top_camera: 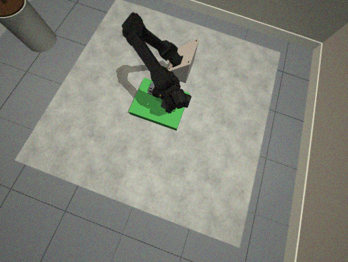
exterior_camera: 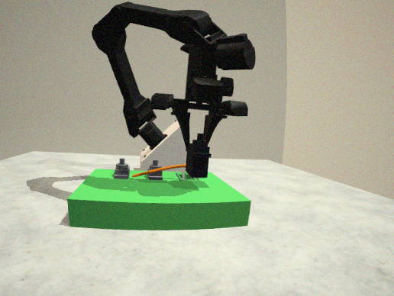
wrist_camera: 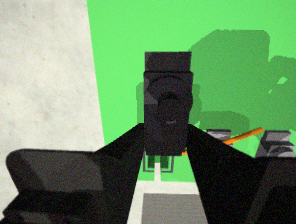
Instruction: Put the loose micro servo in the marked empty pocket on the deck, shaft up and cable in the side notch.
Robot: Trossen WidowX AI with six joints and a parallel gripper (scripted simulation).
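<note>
Right now the green deck is 100 mm below my gripper tip, 80 mm to the right of it and 20 mm ahead of it.
</note>
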